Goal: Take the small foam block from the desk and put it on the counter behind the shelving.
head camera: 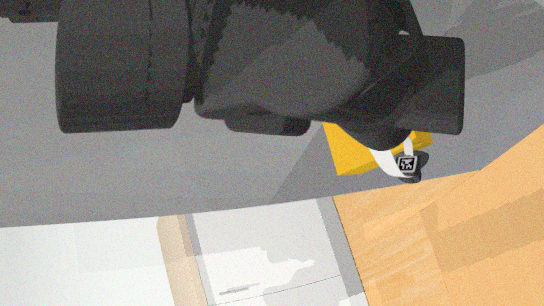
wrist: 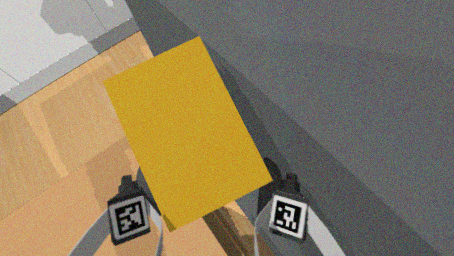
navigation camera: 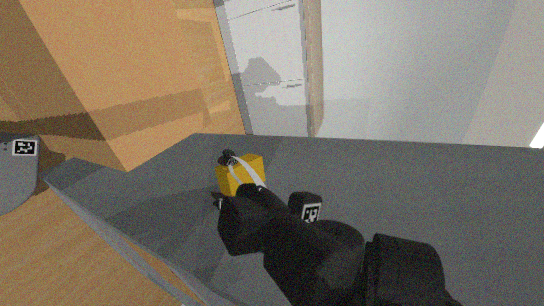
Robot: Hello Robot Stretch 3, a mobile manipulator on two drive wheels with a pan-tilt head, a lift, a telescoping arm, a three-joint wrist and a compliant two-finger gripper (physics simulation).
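Places are measured from the robot's base along level axes (x ahead, y left, z up), in centimetres.
Pixels of known places: gripper, fingertip midpoint: [wrist: 209, 177] [navigation camera: 221, 175].
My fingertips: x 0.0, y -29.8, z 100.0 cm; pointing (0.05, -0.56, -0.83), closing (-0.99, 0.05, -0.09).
Behind a point stands the place of what it marks.
The small foam block [head camera: 346, 150] @(x 2.4, y -33.0, z 106.8 cm) [navigation camera: 256, 161] @(x 3.6, y -32.6, z 106.7 cm) [wrist: 185, 130] @(x 0.3, y -31.0, z 105.9 cm) is a yellow box. It sits tilted between the two fingers of my gripper [navigation camera: 223, 178] @(x 0.0, y -29.8, z 100.0 cm) [wrist: 206, 177] @(x 0.0, y -29.8, z 100.0 cm), which is shut on it. In the head camera, the wrist hides part of the block and one finger. A wide dark grey top [head camera: 150, 172] @(x 4.4, y -45.3, z 122.9 cm) [navigation camera: 400, 190] @(x 0.6, y -39.5, z 134.2 cm) [wrist: 375, 75] @(x -6.2, y -28.9, z 112.3 cm) lies under the arm and the block in the head and navigation views; I cannot tell for sure whether it is the desk or the counter. The gap between block and top is hard to judge. I cannot make out the shelving.
A white drawer cabinet [head camera: 235, 232] @(x 47.9, y -166.4, z 64.2 cm) [navigation camera: 270, 42] @(x 103.9, y -130.1, z 54.9 cm) [wrist: 45, 45] @(x 103.0, y -130.6, z 27.5 cm) with a wooden side panel [head camera: 181, 260] [navigation camera: 315, 65] stands past the grey top's far edge. Wood-coloured floor [head camera: 400, 220] @(x 44.0, y -123.3, z 0.0 cm) shows beside it. My rounded grey base [navigation camera: 17, 175] @(x -10.7, y -11.6, z 16.0 cm) is at the left of the navigation view.
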